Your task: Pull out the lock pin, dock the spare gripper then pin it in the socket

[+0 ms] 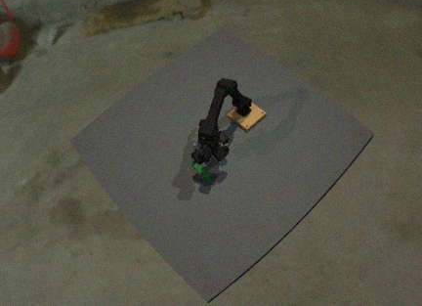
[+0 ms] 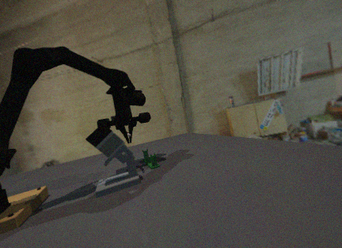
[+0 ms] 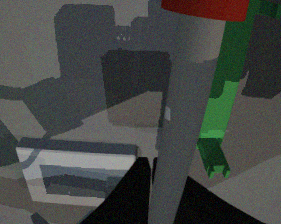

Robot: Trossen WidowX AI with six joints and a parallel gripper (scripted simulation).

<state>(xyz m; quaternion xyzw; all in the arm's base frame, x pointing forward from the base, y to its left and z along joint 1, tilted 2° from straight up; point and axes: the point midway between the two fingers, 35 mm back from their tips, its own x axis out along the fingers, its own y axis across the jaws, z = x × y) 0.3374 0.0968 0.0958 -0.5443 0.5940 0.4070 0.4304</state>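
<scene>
Now: the mount 10 cm to the right of my gripper tip, 5 cm behind it and 4 cm below it. Round my gripper tip: spare gripper 10 cm to the right, 7 cm behind, 2 cm above.
</scene>
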